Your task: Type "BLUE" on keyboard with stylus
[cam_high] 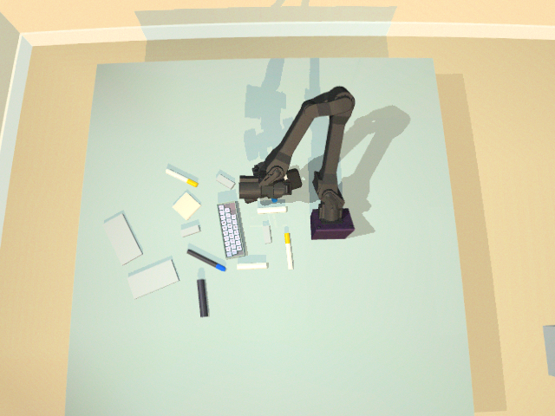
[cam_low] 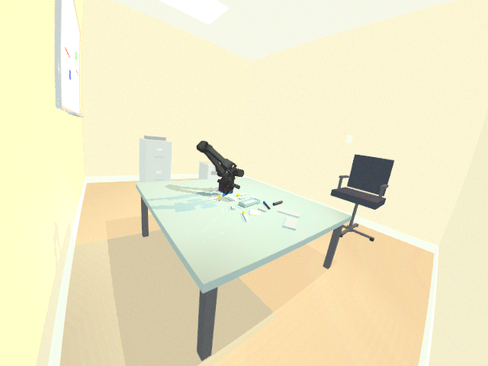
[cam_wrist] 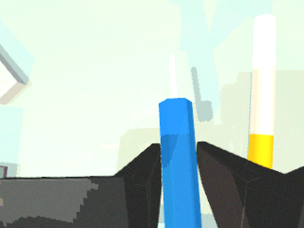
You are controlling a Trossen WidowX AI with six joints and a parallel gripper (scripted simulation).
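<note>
Right now the pale stylus tip is 1 cm ahead of my gripper tip, 4 cm to the right of it and 1 cm below it. Round my gripper tip: tan block: 29 cm ahead, 5 cm to the left, 4 cm below; dark cylinder: 23 cm ahead, 36 cm to the left, 4 cm below; blue stylus: 1 cm to the right.
</note>
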